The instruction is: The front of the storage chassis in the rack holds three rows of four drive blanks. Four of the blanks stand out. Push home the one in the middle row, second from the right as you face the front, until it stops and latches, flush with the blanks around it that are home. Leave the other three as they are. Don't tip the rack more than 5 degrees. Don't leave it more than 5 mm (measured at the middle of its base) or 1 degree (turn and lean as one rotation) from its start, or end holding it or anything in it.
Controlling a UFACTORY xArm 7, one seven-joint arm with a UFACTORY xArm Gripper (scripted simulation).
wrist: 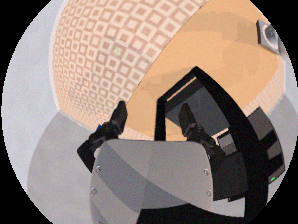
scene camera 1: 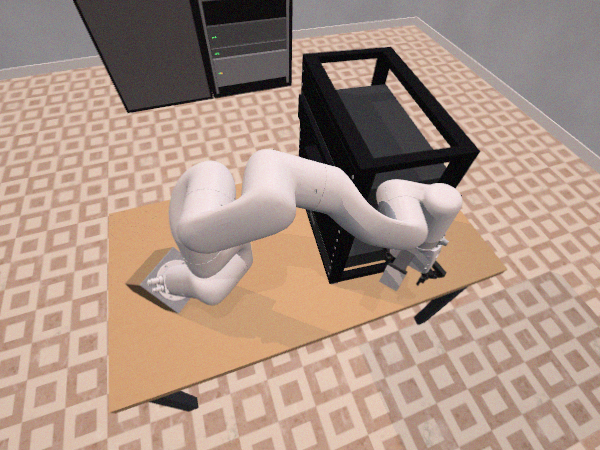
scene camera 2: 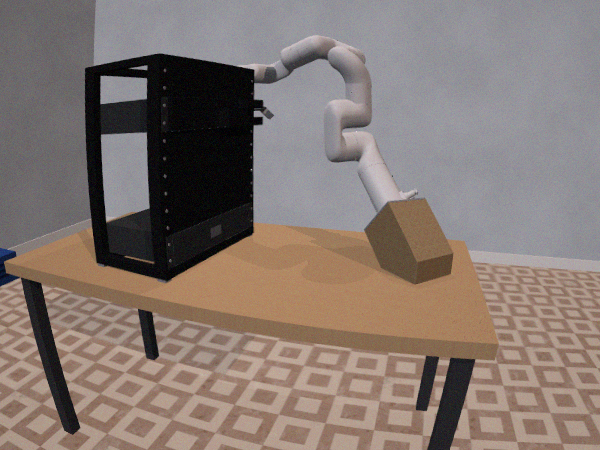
Labels:
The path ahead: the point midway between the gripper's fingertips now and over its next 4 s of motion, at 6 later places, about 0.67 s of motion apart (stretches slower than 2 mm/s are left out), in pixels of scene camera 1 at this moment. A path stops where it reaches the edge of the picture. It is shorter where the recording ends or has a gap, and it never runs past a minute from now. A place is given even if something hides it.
The gripper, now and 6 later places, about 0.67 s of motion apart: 403,271; 394,307; 366,358; 309,411; 226,435; 147,413; 97,346

